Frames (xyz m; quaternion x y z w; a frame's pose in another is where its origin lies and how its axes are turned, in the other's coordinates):
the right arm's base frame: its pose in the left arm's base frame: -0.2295 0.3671 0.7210 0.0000 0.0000 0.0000 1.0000
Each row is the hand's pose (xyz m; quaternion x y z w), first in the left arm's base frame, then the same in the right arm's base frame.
Working: the left arm's base frame: its pose in the right arm's base frame: 0.2295 -0.3671 -0.7210 0.0000 0.0000 0.0000 1.0000

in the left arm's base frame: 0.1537 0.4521 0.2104 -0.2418 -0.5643 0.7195 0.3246
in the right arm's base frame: 0.3832 0.0850 -0.5106 -0.2418 -0.5643 0.7195 0.3246
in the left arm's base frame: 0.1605 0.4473 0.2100 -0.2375 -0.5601 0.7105 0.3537
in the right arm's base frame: 0.3900 0.0802 -0.5110 -0.2375 -0.5601 0.7105 0.3537
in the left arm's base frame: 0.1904 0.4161 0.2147 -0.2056 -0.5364 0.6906 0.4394
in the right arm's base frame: 0.4199 0.0490 -0.5063 -0.2056 -0.5364 0.6906 0.4394
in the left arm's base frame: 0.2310 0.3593 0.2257 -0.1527 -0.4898 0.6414 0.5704
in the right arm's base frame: 0.4605 -0.0078 -0.4953 -0.1527 -0.4898 0.6414 0.5704
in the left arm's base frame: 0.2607 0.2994 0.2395 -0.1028 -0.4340 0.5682 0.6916
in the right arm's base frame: 0.4902 -0.0677 -0.4815 -0.1028 -0.4340 0.5682 0.6916
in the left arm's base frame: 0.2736 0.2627 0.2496 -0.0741 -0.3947 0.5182 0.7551
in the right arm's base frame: 0.5031 -0.1044 -0.4714 -0.0741 -0.3947 0.5182 0.7551
